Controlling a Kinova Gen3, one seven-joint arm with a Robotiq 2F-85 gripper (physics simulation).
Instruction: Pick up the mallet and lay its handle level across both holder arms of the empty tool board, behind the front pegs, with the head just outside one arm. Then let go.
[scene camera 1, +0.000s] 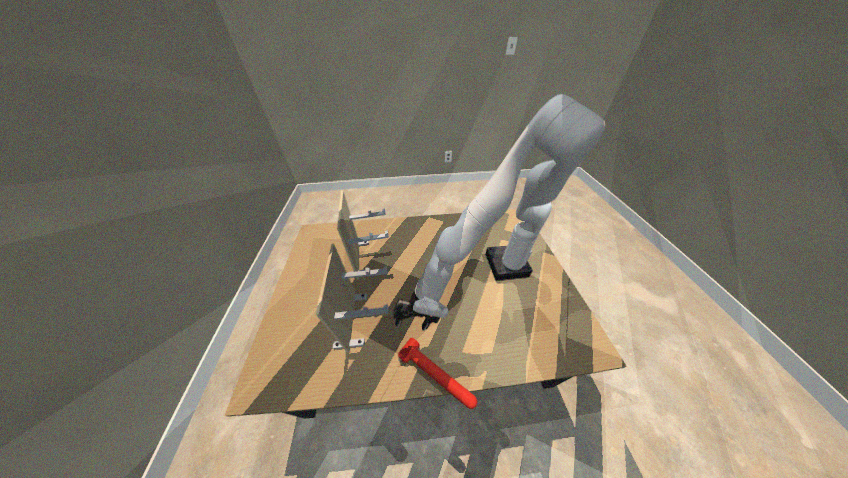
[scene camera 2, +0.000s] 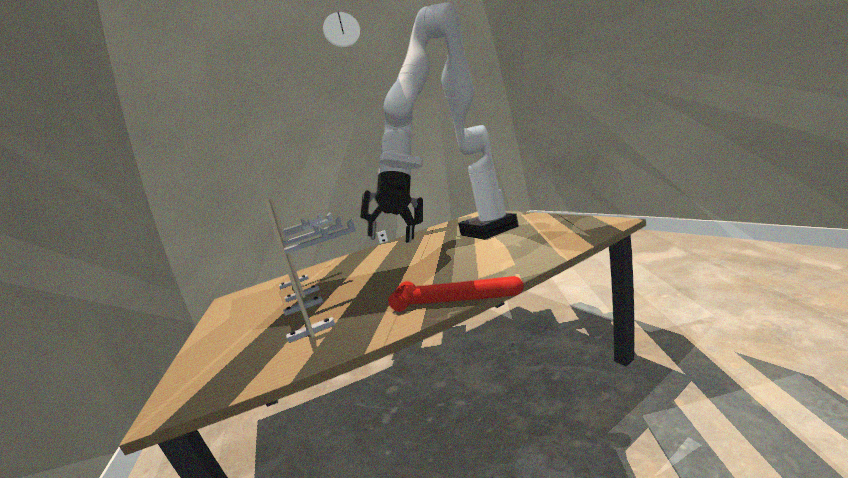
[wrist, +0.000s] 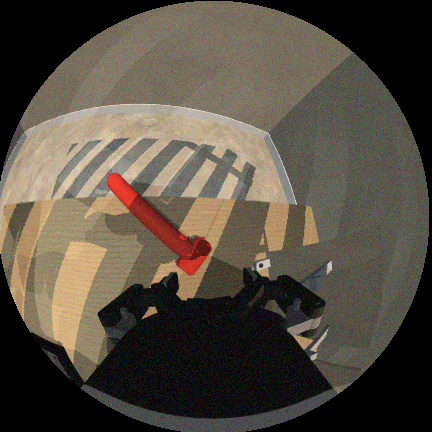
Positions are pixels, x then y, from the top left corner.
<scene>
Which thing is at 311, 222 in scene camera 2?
A tool board.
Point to a tool board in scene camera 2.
328, 322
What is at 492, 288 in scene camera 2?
A red mallet.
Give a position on a red mallet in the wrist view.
191, 254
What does the gripper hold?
Nothing.
</scene>
